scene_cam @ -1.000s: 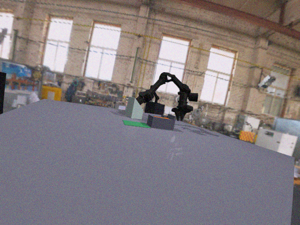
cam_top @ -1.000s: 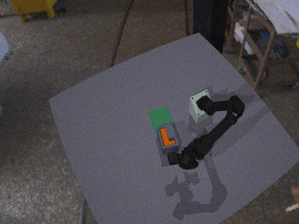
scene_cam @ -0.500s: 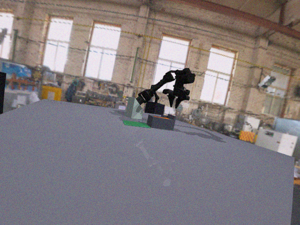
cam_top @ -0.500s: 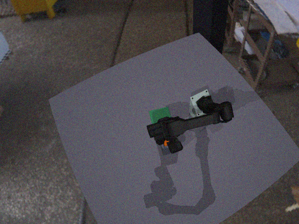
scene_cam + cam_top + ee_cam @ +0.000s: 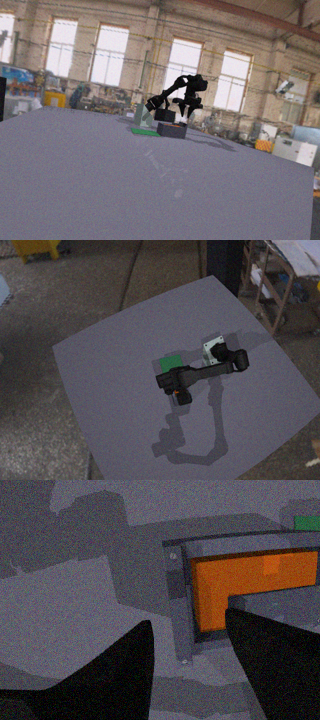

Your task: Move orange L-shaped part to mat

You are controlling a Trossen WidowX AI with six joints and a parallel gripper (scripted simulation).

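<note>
The orange L-shaped part lies 3 cm behind my gripper tip, 4 cm to the right of it and 7 cm below it. From my gripper tip the other things lie so: green mat: 10 cm behind, 20 cm to the right, 14 cm below.
</note>
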